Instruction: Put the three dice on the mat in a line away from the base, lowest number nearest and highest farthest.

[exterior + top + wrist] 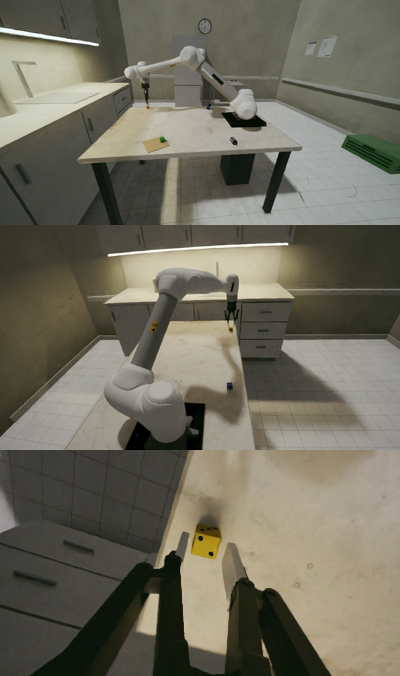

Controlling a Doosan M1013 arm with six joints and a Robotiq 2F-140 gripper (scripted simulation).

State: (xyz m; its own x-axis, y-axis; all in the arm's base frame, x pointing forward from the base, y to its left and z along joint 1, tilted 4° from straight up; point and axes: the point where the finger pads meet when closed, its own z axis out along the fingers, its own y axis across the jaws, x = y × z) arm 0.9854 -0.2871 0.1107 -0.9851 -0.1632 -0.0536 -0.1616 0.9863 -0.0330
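The yellow die lies 50 mm below my hand. Also, from my hand: tan mat (690 mm to the left, 220 mm behind, 70 mm below); green die (660 mm to the left, 260 mm behind, 50 mm below); blue die (680 mm behind, 50 mm below, 20 mm to the left).
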